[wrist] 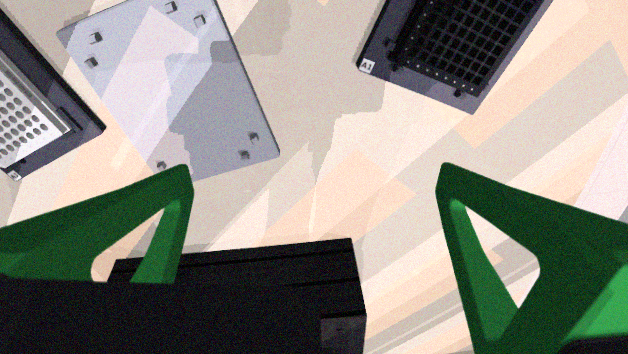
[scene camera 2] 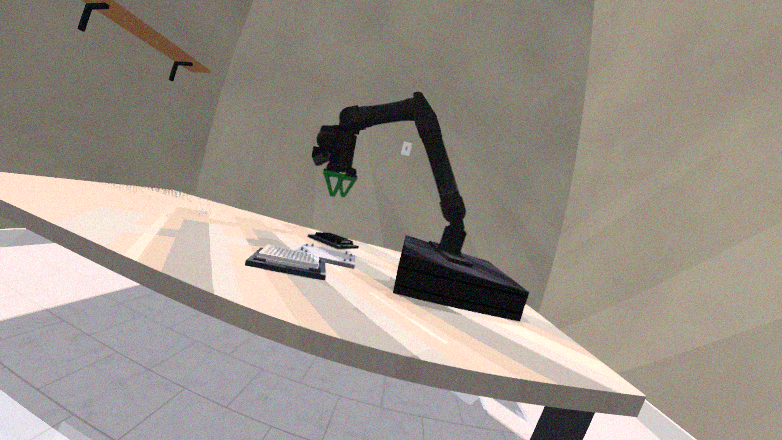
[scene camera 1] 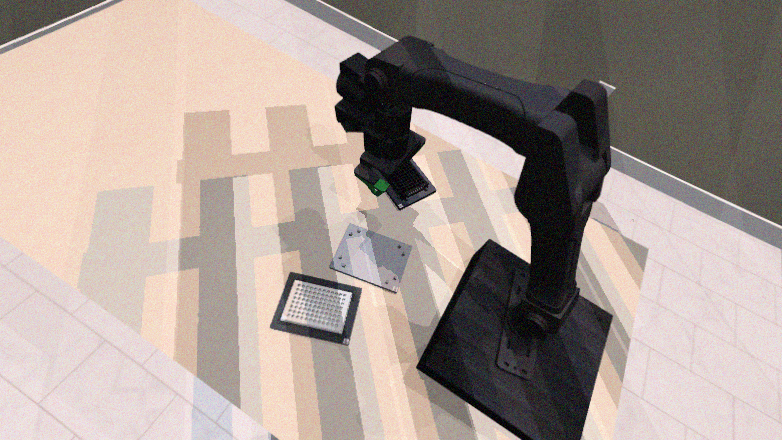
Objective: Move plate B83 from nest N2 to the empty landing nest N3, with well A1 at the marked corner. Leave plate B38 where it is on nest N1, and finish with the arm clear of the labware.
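Note:
A white well plate [scene camera 1: 316, 306] [scene camera 2: 287, 256] [wrist: 20, 117] sits on a dark nest [scene camera 1: 311, 332] [wrist: 50, 87]. A black well plate [scene camera 1: 410, 180] [scene camera 2: 334, 239] [wrist: 470, 40] sits on another dark nest [scene camera 1: 400, 202] [wrist: 425, 84], with an A1 tag at one corner. The empty pale grey-blue nest [scene camera 1: 371, 257] [scene camera 2: 334, 255] [wrist: 200, 100] lies between them, its small pegs showing; its tagged corner is nearest the arm base. No plate or nest codes are readable. My gripper [scene camera 2: 337, 195] [wrist: 314, 177] is open and empty, high above the table, its green fingers wide apart in the wrist view.
The black base block [scene camera 1: 464, 328] [scene camera 2: 459, 279] stands beside the nests and shows at the bottom of the wrist view. The table's edge [scene camera 2: 273, 322] runs past the white plate's side. A wooden shelf [scene camera 2: 147, 32] is on the wall at upper left.

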